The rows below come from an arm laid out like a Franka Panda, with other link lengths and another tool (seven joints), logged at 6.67 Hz.
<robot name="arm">
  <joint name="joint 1" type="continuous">
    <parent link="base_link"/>
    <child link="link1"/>
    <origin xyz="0 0 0.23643" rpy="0 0 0"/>
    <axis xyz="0 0 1"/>
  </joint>
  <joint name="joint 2" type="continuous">
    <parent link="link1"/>
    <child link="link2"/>
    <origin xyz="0 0 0" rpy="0 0 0"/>
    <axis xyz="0 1 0"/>
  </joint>
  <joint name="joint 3" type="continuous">
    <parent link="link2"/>
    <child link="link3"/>
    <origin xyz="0 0 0.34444" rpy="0 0 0"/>
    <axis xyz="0 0 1"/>
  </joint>
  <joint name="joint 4" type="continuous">
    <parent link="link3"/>
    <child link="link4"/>
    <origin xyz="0.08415 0 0" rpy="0 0 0"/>
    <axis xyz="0 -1 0"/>
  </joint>
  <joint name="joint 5" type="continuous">
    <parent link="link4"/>
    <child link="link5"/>
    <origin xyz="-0.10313 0 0.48" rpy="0 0 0"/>
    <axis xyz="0 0 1"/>
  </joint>
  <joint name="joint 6" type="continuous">
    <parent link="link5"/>
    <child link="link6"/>
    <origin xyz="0 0 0" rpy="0 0 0"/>
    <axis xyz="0 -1 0"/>
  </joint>
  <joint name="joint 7" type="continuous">
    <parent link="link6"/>
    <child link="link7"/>
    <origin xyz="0.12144 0 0" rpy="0 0 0"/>
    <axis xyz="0 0 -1"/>
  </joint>
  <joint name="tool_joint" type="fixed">
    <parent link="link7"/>
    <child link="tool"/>
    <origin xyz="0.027 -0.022 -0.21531" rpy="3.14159 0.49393 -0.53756"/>
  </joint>
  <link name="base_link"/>
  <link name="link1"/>
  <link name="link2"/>
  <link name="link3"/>
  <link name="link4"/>
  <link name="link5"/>
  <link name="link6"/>
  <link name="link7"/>
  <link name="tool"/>
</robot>
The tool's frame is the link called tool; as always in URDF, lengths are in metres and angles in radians. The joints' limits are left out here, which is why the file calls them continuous.
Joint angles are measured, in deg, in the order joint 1, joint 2, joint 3, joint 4, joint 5, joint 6, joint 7. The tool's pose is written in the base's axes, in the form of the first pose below.
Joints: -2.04, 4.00, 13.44, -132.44, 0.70, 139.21, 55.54
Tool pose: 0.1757 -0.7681 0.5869 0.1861 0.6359 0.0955 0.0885
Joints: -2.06, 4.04, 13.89, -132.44, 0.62, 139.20, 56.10
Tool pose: 0.1756 -0.7677 0.5875 0.1864 0.6348 0.1003 0.0881
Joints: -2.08, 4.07, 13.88, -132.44, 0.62, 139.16, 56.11
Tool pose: 0.1752 -0.7674 0.5879 0.1868 0.6346 0.0999 0.0877
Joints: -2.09, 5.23, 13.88, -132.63, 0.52, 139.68, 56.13
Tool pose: 0.1712 -0.7661 0.5888 0.1925 0.6318 0.0999 0.0744
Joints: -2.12, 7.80, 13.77, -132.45, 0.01, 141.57, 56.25
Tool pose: 0.1699 -0.7654 0.5888 0.1966 0.6330 0.0998 0.0521
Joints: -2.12, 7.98, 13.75, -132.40, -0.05, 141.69, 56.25
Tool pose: 0.1698 -0.7655 0.5887 0.1966 0.6333 0.0997 0.0508
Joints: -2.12, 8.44, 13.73, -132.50, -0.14, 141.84, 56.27
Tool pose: 0.1675 -0.7650 0.5891 0.1992 0.6315 0.0994 0.0452
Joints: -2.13, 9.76, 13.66, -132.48, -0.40, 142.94, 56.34
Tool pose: 0.1672 -0.7646 0.5891 0.2010 0.6315 0.0993 0.0334
